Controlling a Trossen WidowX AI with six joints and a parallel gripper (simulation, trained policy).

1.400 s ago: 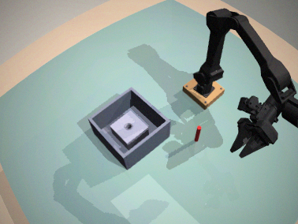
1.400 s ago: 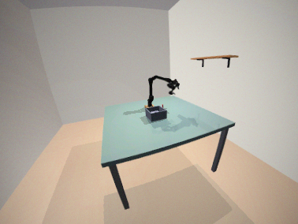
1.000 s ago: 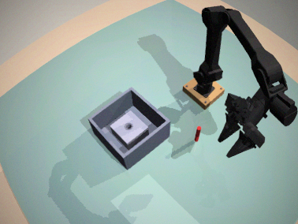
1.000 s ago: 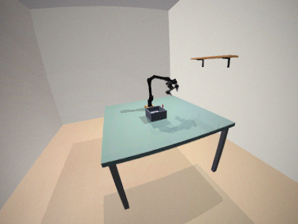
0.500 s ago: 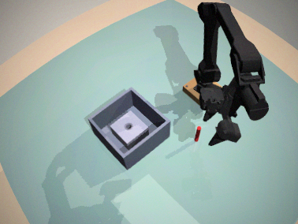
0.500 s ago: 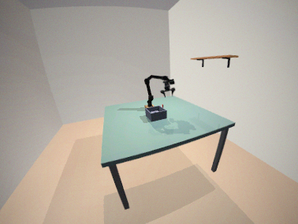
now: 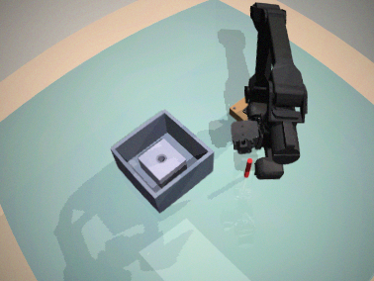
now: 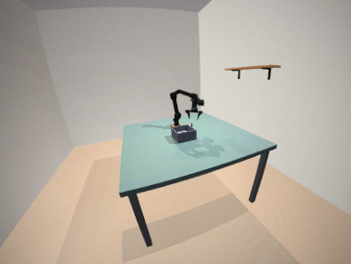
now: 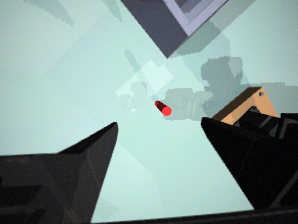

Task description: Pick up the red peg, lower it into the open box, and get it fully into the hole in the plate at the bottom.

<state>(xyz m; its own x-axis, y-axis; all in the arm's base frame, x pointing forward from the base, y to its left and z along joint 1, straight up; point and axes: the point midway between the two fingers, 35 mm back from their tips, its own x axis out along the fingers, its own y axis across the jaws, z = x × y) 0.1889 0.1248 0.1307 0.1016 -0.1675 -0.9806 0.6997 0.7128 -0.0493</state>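
The red peg lies 90 mm below my gripper tip, 20 mm to the right of it and 10 mm behind it. Round my gripper tip: grey box 200 mm to the right, 120 mm ahead, 100 mm below; then pale plate 200 mm to the right, 120 mm ahead, 80 mm below.
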